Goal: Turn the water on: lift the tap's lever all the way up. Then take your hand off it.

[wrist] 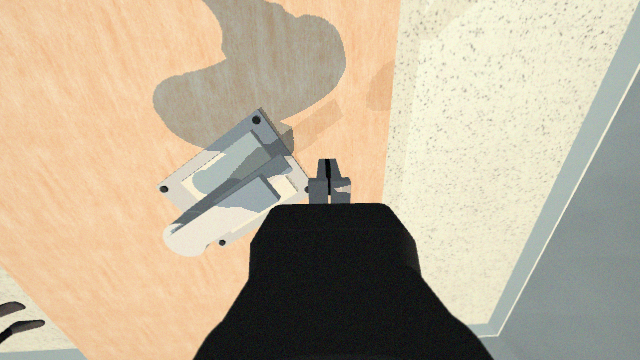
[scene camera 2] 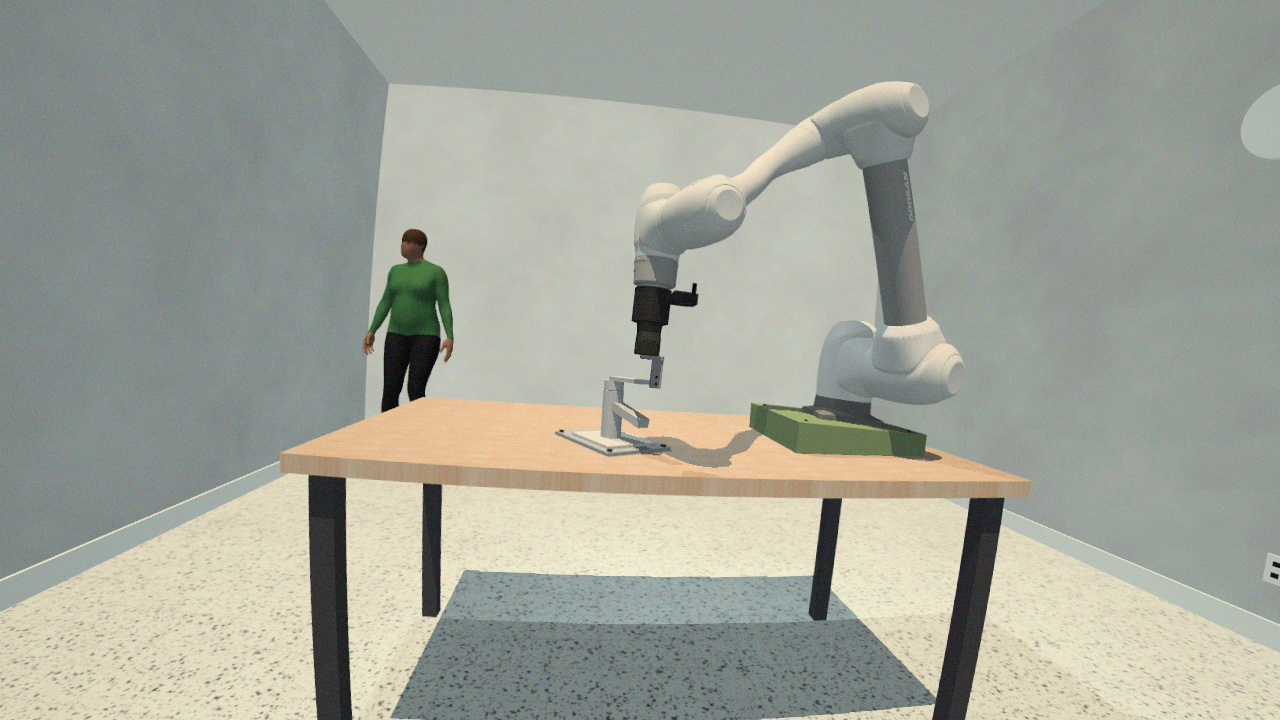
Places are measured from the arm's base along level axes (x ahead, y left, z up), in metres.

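Where they show: gripper, between the fingertips: (wrist: 327, 169) (scene camera 2: 654, 388); arm's base, origin of its link: (scene camera 2: 840, 418).
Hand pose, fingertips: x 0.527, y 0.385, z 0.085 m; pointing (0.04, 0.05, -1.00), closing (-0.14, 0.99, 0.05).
Things, the pixels of their top centre, and the offset from my fingertips. "spot": a spot on its surface instead. Level surfaces: height alone.
- light grey tap, a spot on its surface: (wrist: 186, 243) spot: 0.137 m right, 0.092 m ahead, 0.007 m up
- square base plate, a spot on its surface: (wrist: 176, 195) spot: 0.257 m right, 0.121 m ahead, 0.142 m down
- spout, centre of its top: (wrist: 249, 190) (scene camera 2: 630, 404) 0.091 m right, 0.053 m ahead, 0.051 m down
- wooden table, height of its surface: 0.150 m down
A light grey tap (scene camera 2: 611, 412) (wrist: 186, 243) stands on a square base plate (scene camera 2: 580, 437) (wrist: 176, 195) on the table. In the scene view its lever (scene camera 2: 631, 381) sticks out roughly level above the spout (scene camera 2: 631, 414). My gripper (scene camera 2: 656, 385) (wrist: 327, 169) is shut with nothing between its fingers. In the scene view the fingertips appear at the lever's outer end, about level with it. In the wrist view they are to the right of the tap, with a small gap to its projecting parts. Whether they touch the lever is not clear. The black gripper body hides part of the wrist view.
The wooden table (scene camera 2: 375, 447) (wrist: 75, 125) carries the robot's green base block (scene camera 2: 841, 437) at the right. A person in a green top (scene camera 2: 415, 300) stands behind the table's left end. The arm's shadow falls on the table beside the tap.
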